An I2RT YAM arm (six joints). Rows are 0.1 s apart.
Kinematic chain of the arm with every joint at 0, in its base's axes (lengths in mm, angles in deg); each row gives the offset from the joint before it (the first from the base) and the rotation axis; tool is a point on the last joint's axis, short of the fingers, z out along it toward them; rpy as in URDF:
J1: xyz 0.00 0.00 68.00 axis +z
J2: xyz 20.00 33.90 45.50 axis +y
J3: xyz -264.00 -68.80 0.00 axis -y
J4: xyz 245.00 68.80 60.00 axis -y
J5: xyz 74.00 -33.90 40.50 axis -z
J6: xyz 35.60 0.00 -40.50 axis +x
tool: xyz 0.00 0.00 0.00 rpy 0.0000 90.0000 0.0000
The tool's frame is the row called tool.
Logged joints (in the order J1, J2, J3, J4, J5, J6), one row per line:
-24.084, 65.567, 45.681, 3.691, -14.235, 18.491
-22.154, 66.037, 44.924, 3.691, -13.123, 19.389
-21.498, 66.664, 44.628, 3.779, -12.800, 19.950
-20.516, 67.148, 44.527, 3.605, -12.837, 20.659
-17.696, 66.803, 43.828, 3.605, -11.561, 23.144
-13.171, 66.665, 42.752, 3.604, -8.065, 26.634
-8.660, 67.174, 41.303, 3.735, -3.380, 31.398
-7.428, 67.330, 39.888, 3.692, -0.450, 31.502
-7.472, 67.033, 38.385, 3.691, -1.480, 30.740
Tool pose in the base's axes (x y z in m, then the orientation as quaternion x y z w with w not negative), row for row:
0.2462, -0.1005, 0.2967, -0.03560, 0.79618, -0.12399, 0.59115
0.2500, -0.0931, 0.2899, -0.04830, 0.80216, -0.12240, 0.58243
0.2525, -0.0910, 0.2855, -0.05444, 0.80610, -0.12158, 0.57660
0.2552, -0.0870, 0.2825, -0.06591, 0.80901, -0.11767, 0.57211
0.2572, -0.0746, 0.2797, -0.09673, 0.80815, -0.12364, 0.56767
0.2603, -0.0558, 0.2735, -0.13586, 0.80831, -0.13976, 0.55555
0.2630, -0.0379, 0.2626, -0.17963, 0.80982, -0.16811, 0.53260
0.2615, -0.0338, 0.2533, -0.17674, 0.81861, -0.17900, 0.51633
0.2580, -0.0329, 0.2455, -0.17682, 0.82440, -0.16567, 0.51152
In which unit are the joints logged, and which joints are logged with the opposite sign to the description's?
The joints are logged in degrees. Opposite sign: J6.
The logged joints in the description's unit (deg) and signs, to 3 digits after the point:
-24.084, 65.567, 45.681, 3.691, -14.235, -18.491
-22.154, 66.037, 44.924, 3.691, -13.123, -19.389
-21.498, 66.664, 44.628, 3.779, -12.800, -19.950
-20.516, 67.148, 44.527, 3.605, -12.837, -20.659
-17.696, 66.803, 43.828, 3.605, -11.561, -23.144
-13.171, 66.665, 42.752, 3.604, -8.065, -26.634
-8.660, 67.174, 41.303, 3.735, -3.380, -31.398
-7.428, 67.330, 39.888, 3.692, -0.450, -31.502
-7.472, 67.033, 38.385, 3.691, -1.480, -30.740

